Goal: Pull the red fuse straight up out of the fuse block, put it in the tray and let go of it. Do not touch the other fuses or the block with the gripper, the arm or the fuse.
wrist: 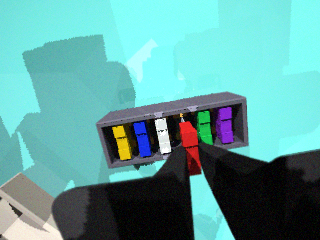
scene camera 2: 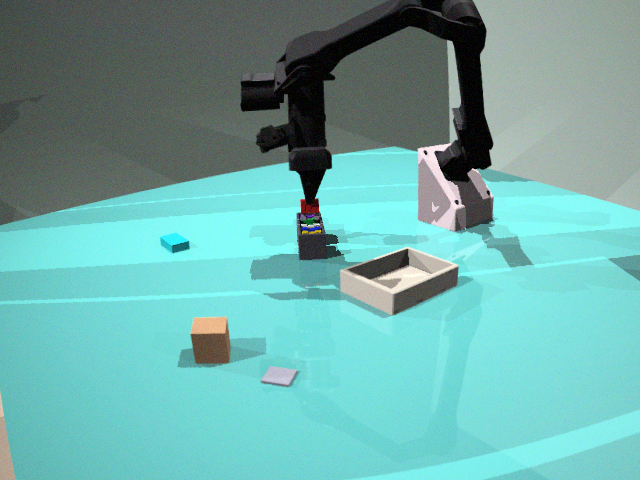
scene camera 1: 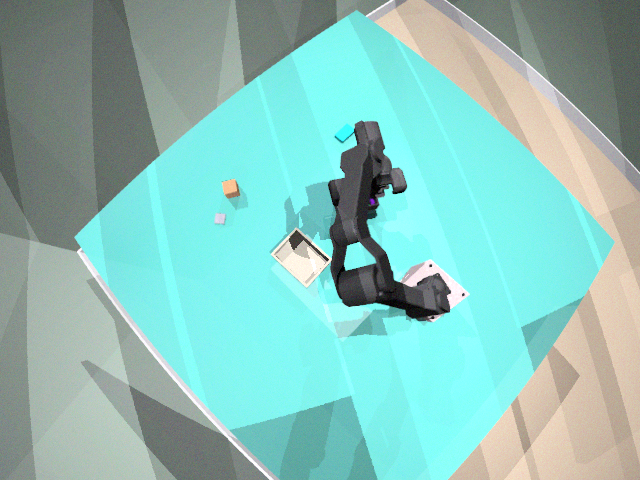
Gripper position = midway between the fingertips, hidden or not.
The gripper [scene camera 2: 309,202] holds a red fuse [wrist: 188,134]. Also in view: an orange cube [scene camera 2: 210,337] and a beige tray [scene camera 2: 394,282].
The gripper is seen too in the wrist view [wrist: 190,151]. The beige tray shows as well in scene camera 1 [scene camera 1: 302,258]. The wrist view misses the orange cube: it is out of frame.
